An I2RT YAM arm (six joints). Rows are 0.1 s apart.
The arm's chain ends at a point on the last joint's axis. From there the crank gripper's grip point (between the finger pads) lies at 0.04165 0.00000 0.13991 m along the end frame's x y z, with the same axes.
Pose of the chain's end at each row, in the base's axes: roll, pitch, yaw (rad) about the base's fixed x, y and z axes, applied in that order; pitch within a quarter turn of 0, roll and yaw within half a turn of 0; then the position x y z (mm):
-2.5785 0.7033 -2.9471 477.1 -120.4 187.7
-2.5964 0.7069 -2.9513 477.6 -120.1 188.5
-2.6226 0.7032 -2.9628 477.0 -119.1 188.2
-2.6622 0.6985 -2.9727 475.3 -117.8 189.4
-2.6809 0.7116 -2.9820 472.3 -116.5 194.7
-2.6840 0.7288 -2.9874 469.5 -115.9 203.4
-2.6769 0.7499 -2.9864 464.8 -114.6 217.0
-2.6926 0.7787 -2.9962 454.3 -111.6 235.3
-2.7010 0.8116 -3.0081 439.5 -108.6 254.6
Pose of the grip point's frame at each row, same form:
-2.5785 0.7033 -2.9471 535.4 -185.0 70.5
-2.5964 0.7069 -2.9513 536.5 -182.6 70.5
-2.6226 0.7032 -2.9628 535.4 -179.1 68.6
-2.6622 0.6985 -2.9727 533.4 -173.4 67.5
-2.6809 0.7116 -2.9820 531.8 -169.9 72.6
-2.6840 0.7288 -2.9874 530.9 -168.9 82.0
-2.6769 0.7499 -2.9864 528.6 -168.1 97.1
-2.6926 0.7787 -2.9962 521.4 -163.2 116.3
-2.7010 0.8116 -3.0081 510.0 -159.3 137.3

